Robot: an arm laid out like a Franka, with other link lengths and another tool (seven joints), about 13 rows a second.
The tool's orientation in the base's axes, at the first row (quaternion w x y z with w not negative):
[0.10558 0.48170 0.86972 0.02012]
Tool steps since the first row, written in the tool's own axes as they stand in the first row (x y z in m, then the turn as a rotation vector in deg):
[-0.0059 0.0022 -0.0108 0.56 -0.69 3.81]
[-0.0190 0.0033 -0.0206 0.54 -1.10 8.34]
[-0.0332 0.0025 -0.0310 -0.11 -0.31 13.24]
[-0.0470 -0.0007 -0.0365 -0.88 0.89 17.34]
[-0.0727 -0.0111 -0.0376 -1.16 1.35 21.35]
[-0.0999 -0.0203 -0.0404 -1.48 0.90 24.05]
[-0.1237 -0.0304 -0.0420 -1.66 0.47 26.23]
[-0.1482 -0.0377 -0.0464 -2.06 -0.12 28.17]
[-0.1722 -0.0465 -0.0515 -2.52 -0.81 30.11]
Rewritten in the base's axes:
[0.0027 -0.0031 0.0118 -0.09 -0.15 -3.91]
[0.0083 -0.0129 0.0237 0.50 -0.69 -8.39]
[0.0128 -0.0246 0.0361 2.49 -1.14 -12.96]
[0.0161 -0.0375 0.0433 4.71 -1.42 -16.67]
[0.0205 -0.0647 0.0472 6.06 -1.68 -20.48]
[0.0262 -0.0923 0.0531 6.39 -2.37 -23.13]
[0.0297 -0.1176 0.0572 6.57 -2.90 -25.29]
[0.0353 -0.1419 0.0645 6.68 -3.68 -27.20]
[0.0392 -0.1665 0.0722 6.73 -4.56 -29.11]

